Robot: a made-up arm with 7 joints.
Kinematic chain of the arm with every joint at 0, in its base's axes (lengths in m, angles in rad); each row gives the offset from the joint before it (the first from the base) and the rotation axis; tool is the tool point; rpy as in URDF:
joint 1: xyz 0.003 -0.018 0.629 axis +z
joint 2: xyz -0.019 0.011 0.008 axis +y
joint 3: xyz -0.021 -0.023 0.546 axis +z
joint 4: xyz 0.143 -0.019 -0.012 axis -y
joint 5: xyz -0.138 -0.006 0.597 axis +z
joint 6: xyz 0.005 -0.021 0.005 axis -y
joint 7: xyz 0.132 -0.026 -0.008 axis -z
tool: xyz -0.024 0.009 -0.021 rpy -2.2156 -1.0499 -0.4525
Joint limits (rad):
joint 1: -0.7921..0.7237
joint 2: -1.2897..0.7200
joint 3: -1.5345..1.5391
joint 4: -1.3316..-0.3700
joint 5: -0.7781..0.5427
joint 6: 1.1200..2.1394
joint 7: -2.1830..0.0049
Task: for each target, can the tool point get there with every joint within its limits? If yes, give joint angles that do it. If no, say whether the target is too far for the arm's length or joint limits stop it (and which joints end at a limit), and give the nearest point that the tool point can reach.
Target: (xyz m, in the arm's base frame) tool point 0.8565 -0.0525 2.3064
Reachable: no: too far | nearest point 0.5980 -0.0421 1.8153 | short by 0.555 m
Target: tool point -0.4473 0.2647 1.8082
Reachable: yes | joints -0.0749 -0.5482 0.9869 -0.5217 -0.6355 1.8965 -0.3657
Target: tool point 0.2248 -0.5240 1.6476
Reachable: yes | joints 0.0399 -0.3917 -0.5521 -1.2505 -0.2982 1.3169 -1.2677
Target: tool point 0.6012 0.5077 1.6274
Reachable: yes | joints 0.4454 0.2572 0.5504 -0.8485 -0.5060 1.9375 -1.8100
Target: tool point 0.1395 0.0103 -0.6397
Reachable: no: joint limits stop it (at a limit: joint 2, joint 4, joint 5, joint 6, joint 7) | nearest point 1.0497 0.1990 0.6473 | short by 1.588 m
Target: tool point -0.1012 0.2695 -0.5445
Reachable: no: joint limits stop it (at a limit: joint 1, joint 2, joint 4, joint 5, joint 6, joint 7) | nearest point 0.6158 0.8554 0.6749 | short by 1.531 m
